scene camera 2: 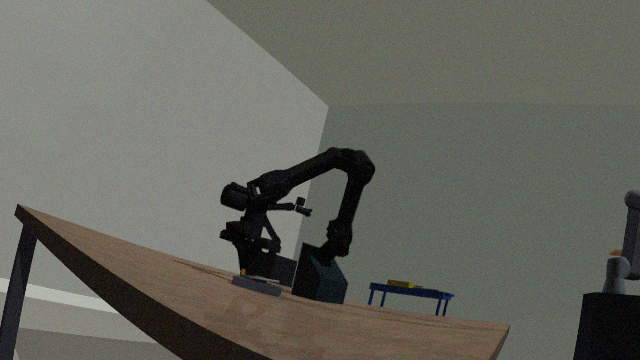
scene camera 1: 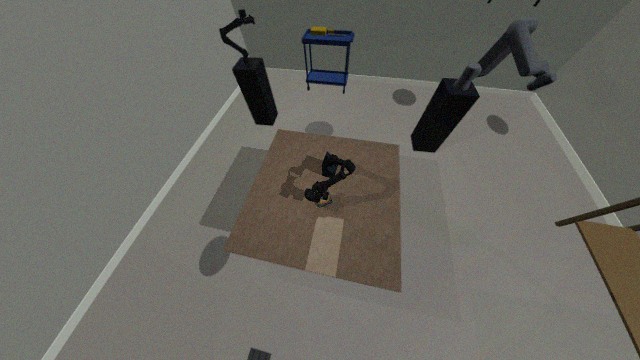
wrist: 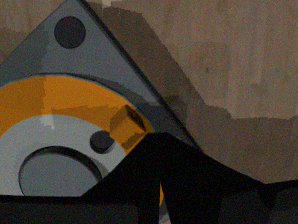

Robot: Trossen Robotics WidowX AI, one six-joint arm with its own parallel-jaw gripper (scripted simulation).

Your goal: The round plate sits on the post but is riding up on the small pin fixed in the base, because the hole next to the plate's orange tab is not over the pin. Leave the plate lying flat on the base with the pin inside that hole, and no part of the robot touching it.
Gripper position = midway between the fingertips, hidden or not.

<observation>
In view: the gripper [scene camera 2: 242, 271] and a grey base [wrist: 81, 44].
The gripper shows as well in the wrist view [wrist: 157, 143].
</observation>
